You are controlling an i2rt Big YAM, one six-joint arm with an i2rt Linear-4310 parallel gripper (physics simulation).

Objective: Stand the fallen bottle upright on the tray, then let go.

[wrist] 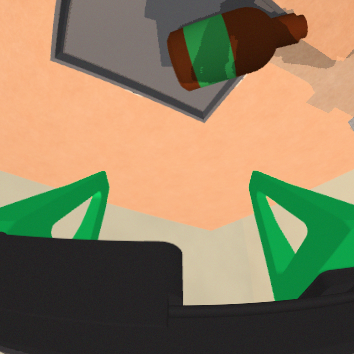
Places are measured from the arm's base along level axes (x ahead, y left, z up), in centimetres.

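Pixels of known places: gripper, fingertip midpoint: (178, 178).
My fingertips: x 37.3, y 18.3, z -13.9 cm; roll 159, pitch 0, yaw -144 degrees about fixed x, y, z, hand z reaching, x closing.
Note:
Ahead of a thing's pixels: the offset from my fingertips to its top centre. Level surfaces: height alone.
A brown bottle {dx -4.8, dy -5.2, dz -14.5 cm} (255, 42) with a green label lies on its side at the upper right of the wrist view. Its base end is over the corner of the grey tray {dx +2.8, dy -0.3, dz -19.8 cm} (130, 89), and its neck points right, out past the tray's edge. The tray has a low raised rim, and its far part is cut off by the top of the view. My gripper (178, 178) is open, with its two green fingers wide apart and nothing between them. In the view the fingertips are below the bottle and the tray's near corner.
The tray stands on an orange table top {dz -22.4 cm} (150, 150), whose near edge and corner show between the fingers. A beige surface (215, 265) shows beyond that edge. Shadows fall on the tray and to the right of the bottle. A small grey piece shows at the right border.

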